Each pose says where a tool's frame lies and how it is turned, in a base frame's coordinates. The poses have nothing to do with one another.
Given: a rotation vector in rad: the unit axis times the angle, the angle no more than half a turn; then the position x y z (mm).
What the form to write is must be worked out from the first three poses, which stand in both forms.
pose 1, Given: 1.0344 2.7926 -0.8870 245.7 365.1 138.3
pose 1, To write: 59.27 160.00 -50.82 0.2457 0.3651 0.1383
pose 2, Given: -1.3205 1.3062 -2.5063 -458.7 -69.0 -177.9
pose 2, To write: -75.66 74.84 -143.60 -0.4587 -0.0690 -0.1779
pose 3, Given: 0.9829 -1.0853 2.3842 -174.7 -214.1 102.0
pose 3, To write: 56.32 -62.18 136.60 -0.1747 -0.2141 0.1020
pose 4, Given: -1.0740 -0.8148 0.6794 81.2 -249.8 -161.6
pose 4, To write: -61.54 -46.68 38.93 0.0812 -0.2498 -0.1616
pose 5, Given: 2.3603 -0.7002 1.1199 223.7 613.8 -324.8
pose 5, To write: 135.24 -40.12 64.17 0.2237 0.6138 -0.3248
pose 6, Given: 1.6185 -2.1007 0.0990 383.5 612.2 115.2
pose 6, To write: 92.73 -120.36 5.67 0.3835 0.6122 0.1152
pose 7, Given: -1.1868 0.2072 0.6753 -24.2 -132.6 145.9
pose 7, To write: -68.00 11.87 38.69 -0.0242 -0.1326 0.1459
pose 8, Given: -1.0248 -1.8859 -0.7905 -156.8 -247.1 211.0
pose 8, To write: -58.72 -108.05 -45.29 -0.1568 -0.2471 0.2110
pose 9, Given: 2.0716 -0.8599 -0.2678 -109.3 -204.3 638.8
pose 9, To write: 118.69 -49.27 -15.34 -0.1093 -0.2043 0.6388
